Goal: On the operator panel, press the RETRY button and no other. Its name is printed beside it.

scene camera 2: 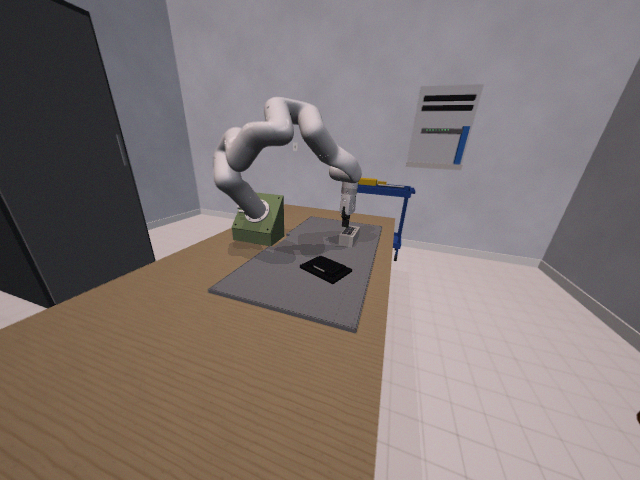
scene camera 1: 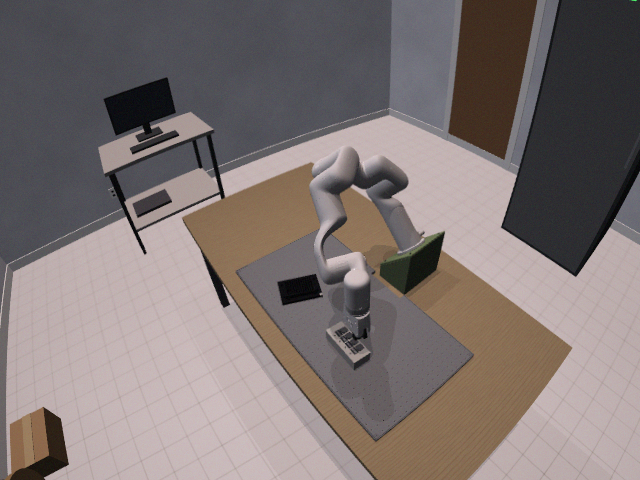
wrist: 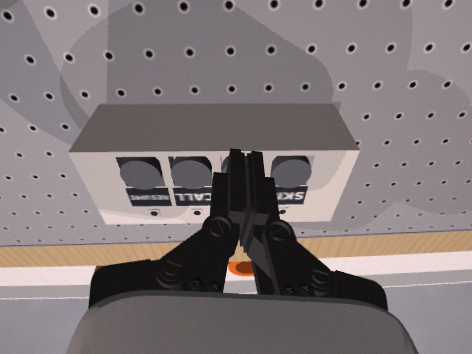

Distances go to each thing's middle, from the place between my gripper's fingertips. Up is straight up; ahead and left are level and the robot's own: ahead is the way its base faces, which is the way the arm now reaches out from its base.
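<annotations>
The resume button (wrist: 144, 173) is 6 cm to the right of my hand and 1 cm below it. There's an operator panel (wrist: 114, 131) too, and that's 3 cm ahead of my hand, 2 cm to the right of it and 4 cm below. As for the skip button (wrist: 288, 171), you'd find it 2 cm ahead of my hand, 3 cm to the left and 1 cm below. And the call button (wrist: 191, 172)? My gripper is 3 cm to the left of it, 1 cm short of it and 1 cm above it.
</annotations>
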